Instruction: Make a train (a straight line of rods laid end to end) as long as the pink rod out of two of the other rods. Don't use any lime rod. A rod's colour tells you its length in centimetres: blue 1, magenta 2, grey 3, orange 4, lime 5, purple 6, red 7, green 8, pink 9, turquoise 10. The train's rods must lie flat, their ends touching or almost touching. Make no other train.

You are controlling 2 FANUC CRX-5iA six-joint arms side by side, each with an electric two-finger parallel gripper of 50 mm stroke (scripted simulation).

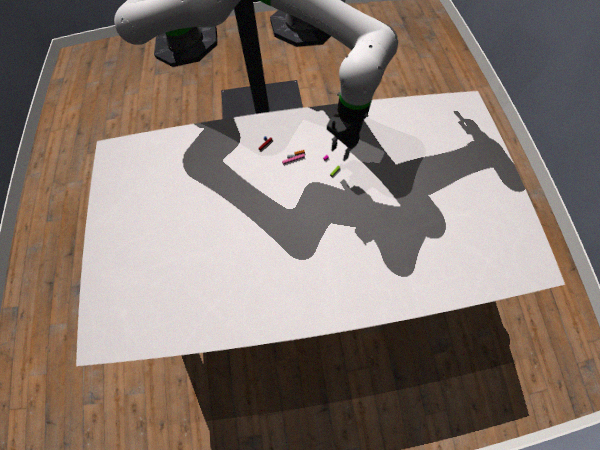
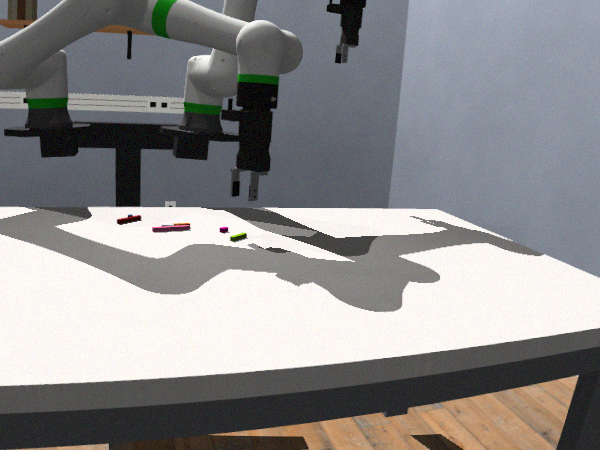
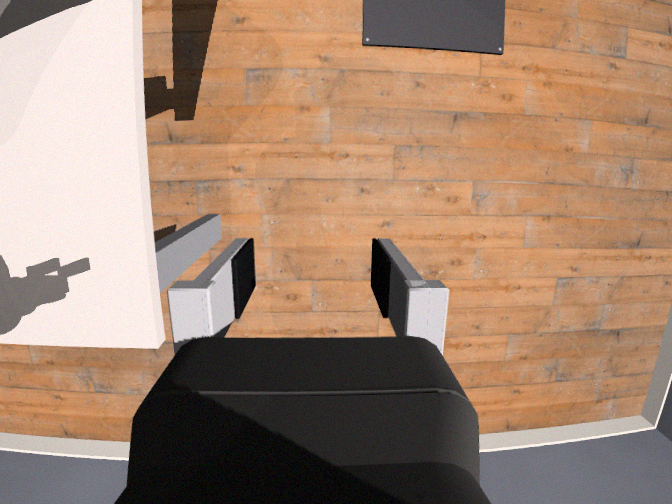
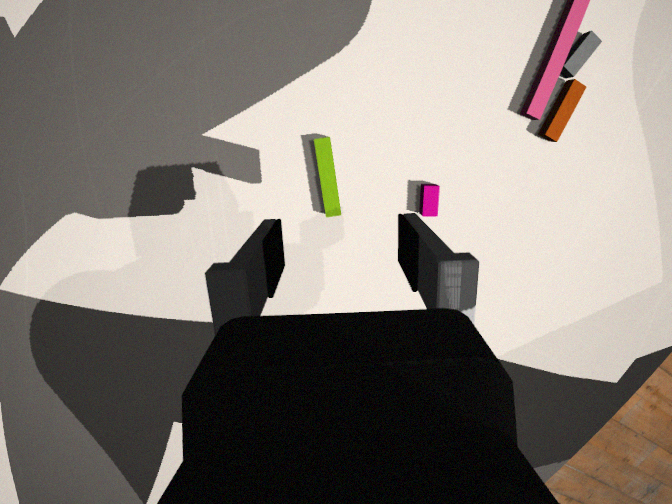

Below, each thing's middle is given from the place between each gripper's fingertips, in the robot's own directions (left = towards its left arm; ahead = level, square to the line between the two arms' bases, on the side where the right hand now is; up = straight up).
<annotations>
Now: the lime rod (image 4: 323, 147) 2 cm ahead of my right hand (image 2: 243, 198), 1 cm to the right of it and 11 cm below it. Round my right hand: orange rod (image 4: 572, 91) (9 cm behind, 13 cm to the right, 11 cm below).
Right now the lime rod is 610 mm ahead of my left hand (image 2: 340, 62), 470 mm to the right of it and 480 mm below it. Also, from my left hand: orange rod: 500 mm ahead, 590 mm to the right, 480 mm below.
</annotations>
